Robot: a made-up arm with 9 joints. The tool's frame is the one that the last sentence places. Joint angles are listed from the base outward.
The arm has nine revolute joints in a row. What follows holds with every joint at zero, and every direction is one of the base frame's. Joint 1 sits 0.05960 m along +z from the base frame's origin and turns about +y. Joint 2 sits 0.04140 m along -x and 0.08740 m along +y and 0.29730 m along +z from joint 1 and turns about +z. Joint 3 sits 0.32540 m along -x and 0.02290 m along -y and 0.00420 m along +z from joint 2 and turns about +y. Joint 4 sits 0.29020 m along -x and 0.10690 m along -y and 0.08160 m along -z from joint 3 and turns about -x. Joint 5 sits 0.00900 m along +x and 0.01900 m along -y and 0.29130 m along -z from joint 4 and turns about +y. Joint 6 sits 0.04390 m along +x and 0.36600 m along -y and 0.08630 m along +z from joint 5 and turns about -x. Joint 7 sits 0.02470 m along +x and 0.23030 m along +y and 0.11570 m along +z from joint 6 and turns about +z. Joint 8 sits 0.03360 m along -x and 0.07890 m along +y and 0.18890 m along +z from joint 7 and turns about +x. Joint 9 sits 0.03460 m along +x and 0.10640 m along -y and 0.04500 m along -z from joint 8 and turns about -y. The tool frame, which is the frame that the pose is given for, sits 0.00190 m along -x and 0.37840 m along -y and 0.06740 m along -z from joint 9; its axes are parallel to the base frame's.
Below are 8 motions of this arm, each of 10 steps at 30 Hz.
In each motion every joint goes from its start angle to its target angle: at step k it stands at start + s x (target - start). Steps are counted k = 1, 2, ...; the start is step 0. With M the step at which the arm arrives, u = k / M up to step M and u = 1 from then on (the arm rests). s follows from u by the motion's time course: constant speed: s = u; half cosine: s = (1 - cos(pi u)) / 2; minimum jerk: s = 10 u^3 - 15 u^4 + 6 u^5.
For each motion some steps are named. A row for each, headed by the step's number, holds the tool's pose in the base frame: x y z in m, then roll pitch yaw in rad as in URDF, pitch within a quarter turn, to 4 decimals.
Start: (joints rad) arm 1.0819 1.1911 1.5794 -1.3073 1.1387 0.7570 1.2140 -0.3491 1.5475
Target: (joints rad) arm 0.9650 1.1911 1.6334 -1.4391 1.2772 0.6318 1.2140 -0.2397 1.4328
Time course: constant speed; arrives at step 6
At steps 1, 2, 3, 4, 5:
1: -0.2051 -0.2494 0.7091 -2.8774 0.8342 1.7202
2: -0.2173 -0.2471 0.7188 -2.8400 0.8471 1.7615
3: -0.2294 -0.2440 0.7287 -2.8002 0.8587 1.8029
4: -0.2411 -0.2400 0.7386 -2.7584 0.8687 1.8444
5: -0.2527 -0.2353 0.7486 -2.7147 0.8772 1.8855

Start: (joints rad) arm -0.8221 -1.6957 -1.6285 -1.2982 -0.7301 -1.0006 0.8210 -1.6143 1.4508
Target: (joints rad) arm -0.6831 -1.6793 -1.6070 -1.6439 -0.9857 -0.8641 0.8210 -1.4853 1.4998
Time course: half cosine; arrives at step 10
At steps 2, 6, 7, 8, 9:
2: -0.2404 -0.3953 -0.7736 1.0473 0.5568 0.4484
6: -0.0932 -0.4664 -0.6834 0.8848 0.5754 0.4377
7: -0.0526 -0.4757 -0.6630 0.8489 0.5766 0.4423
8: -0.0195 -0.4804 -0.6476 0.8220 0.5768 0.4482
9: 0.0020 -0.4822 -0.6382 0.8055 0.5767 0.4530

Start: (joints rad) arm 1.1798 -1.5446 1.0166 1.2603 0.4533 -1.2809 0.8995 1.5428 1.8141
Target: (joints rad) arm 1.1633 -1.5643 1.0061 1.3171 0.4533 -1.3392 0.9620 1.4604 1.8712
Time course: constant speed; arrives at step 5
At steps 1, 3, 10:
1: 0.2875 0.4248 0.3955 0.2798 -0.9613 -2.9434
3: 0.2800 0.4162 0.4017 0.2687 -0.9672 -2.8985
10: 0.2725 0.4067 0.4075 0.2594 -0.9732 -2.8542

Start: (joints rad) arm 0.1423 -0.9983 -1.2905 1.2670 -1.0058 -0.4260 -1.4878 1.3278 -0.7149
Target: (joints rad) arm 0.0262 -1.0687 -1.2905 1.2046 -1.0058 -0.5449 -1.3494 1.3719 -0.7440
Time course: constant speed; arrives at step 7
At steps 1, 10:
1: -0.4584 0.1869 0.1582 -1.4587 -1.1093 1.4543
10: -0.4296 0.2261 0.0815 -1.2845 -1.1232 1.2969

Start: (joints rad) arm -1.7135 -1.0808 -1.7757 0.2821 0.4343 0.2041 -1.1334 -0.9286 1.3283
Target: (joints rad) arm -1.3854 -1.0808 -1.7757 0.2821 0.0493 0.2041 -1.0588 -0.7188 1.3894
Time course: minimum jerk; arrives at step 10
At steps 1, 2, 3, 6, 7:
1: -0.0417 0.5830 -0.4843 0.2172 0.0306 2.7559
2: -0.0335 0.5807 -0.4830 0.2231 0.0143 2.7271
3: -0.0162 0.5745 -0.4813 0.2383 -0.0195 2.6654
6: 0.0565 0.5182 -0.4949 0.3634 -0.1575 2.3491
7: 0.0722 0.4940 -0.5048 0.4145 -0.1855 2.2508

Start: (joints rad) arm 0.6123 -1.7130 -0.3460 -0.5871 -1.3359 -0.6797 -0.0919 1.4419 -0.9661
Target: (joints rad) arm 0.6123 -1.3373 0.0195 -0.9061 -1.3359 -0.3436 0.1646 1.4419 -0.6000
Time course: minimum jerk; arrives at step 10
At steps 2, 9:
2: -0.0285 0.7123 -0.0389 -0.0664 -0.6168 0.6557
9: -0.0547 0.7205 0.1621 0.6527 -1.1114 -0.1372

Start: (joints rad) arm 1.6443 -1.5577 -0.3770 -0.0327 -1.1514 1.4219 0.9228 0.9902 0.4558
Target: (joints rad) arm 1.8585 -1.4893 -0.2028 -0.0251 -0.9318 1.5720 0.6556 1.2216 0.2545
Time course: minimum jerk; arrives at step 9
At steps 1, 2, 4, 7, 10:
1: 0.0447 0.3858 0.7413 -1.9694 0.3665 -0.5442
2: 0.0457 0.3834 0.7470 -1.9724 0.3628 -0.5672
4: 0.0531 0.3745 0.7756 -1.9936 0.3464 -0.6813
7: 0.0766 0.3706 0.8234 -2.0499 0.3239 -0.8690
10: 0.0814 0.3710 0.8304 -2.0601 0.3207 -0.8961

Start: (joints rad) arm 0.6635 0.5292 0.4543 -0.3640 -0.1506 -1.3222 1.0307 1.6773 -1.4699
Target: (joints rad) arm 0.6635 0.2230 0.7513 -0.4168 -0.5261 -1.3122 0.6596 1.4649 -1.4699
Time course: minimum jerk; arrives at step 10
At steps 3, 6, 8, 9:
3: -0.2533 -0.5092 0.7443 -1.7724 -1.1958 -1.1081
6: -0.2938 -0.3931 0.8420 -2.7665 -1.2895 -0.2869
8: -0.3089 -0.3314 0.8837 3.0430 -1.2238 0.1008
9: -0.3114 -0.3194 0.8911 2.9751 -1.2052 0.1522

